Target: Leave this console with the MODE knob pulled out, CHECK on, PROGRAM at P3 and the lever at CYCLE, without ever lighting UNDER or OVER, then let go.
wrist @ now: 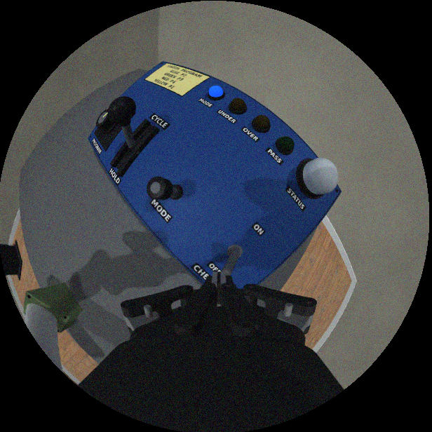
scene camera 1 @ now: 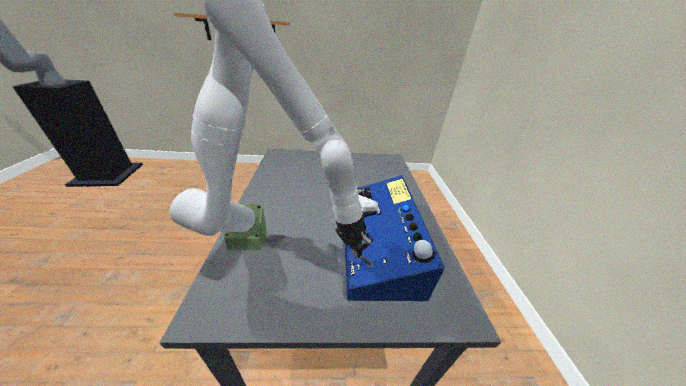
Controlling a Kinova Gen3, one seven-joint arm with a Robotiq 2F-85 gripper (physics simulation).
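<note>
The blue console (scene camera 1: 387, 240) (wrist: 215, 160) stands on the table. My gripper (scene camera 1: 362, 253) (wrist: 218, 279) is shut and empty, close beside the grey CHECK toggle (scene camera 1: 368, 261) (wrist: 234, 252) near OFF; any contact is unclear. The black MODE knob (wrist: 159, 188) stands off the panel on its stem. The lever's black ball (wrist: 122, 109) rises over the HOLD–CYCLE slot; its shaft meets it about midway. The PROGRAM knob (wrist: 104, 118) is partly behind the ball, its setting unreadable. The MODE lamp (scene camera 1: 405, 208) (wrist: 216, 92) glows blue. UNDER (wrist: 237, 106), OVER (wrist: 261, 123) and PASS (wrist: 284, 145) are dark.
The STATUS dome (scene camera 1: 423, 249) (wrist: 320, 176) is whitish. A yellow note (scene camera 1: 399, 191) (wrist: 177, 79) lists colours with program numbers, including GREEN P3. The arm's green base block (scene camera 1: 247, 240) (wrist: 54, 306) sits on the grey table (scene camera 1: 300, 320), left of the console in the scene view.
</note>
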